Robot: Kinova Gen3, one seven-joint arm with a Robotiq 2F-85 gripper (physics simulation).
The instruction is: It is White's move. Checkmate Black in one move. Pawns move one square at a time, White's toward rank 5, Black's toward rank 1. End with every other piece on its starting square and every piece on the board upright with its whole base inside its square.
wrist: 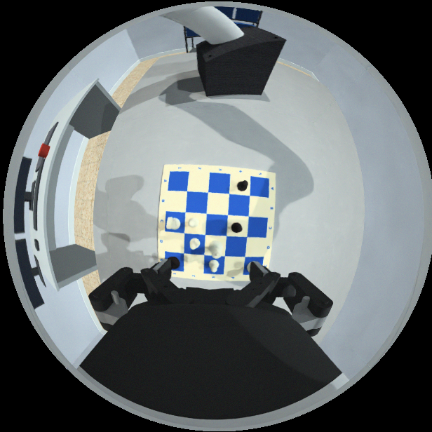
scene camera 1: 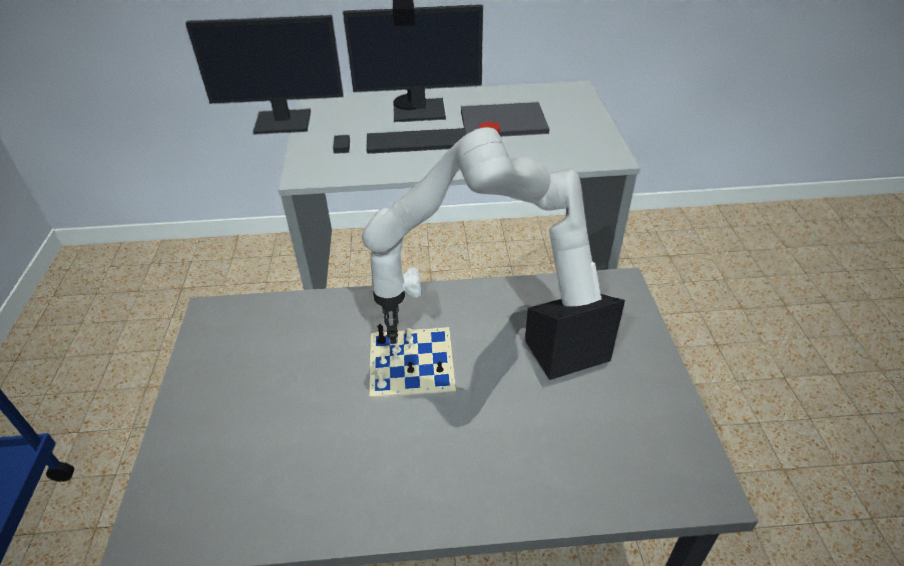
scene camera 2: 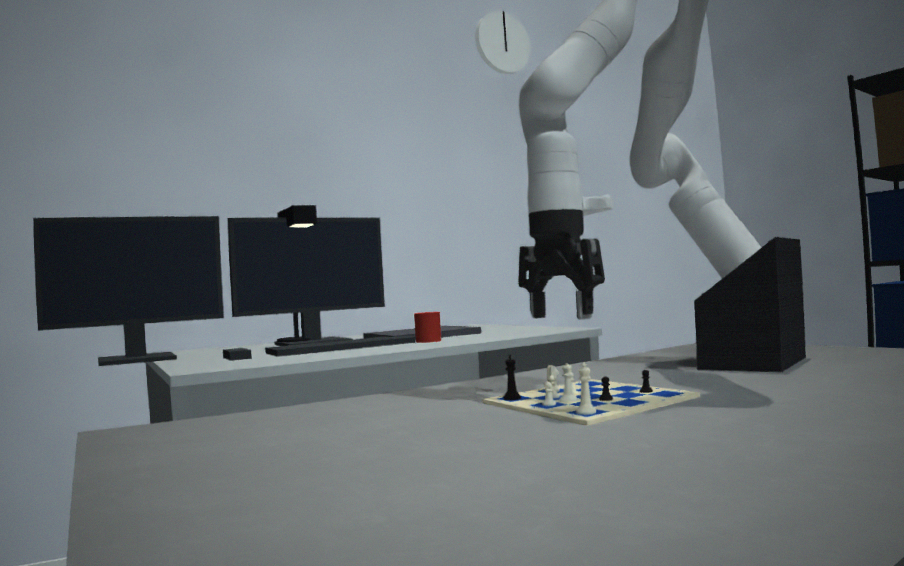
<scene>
I see my gripper (scene camera 2: 560, 318) and a chessboard (scene camera 1: 433, 345).
The chessboard also shows in the wrist view (wrist: 209, 193) and in scene camera 2 (scene camera 2: 627, 399). My gripper is seen too in the wrist view (wrist: 210, 269) and in scene camera 1 (scene camera 1: 392, 329).
</scene>
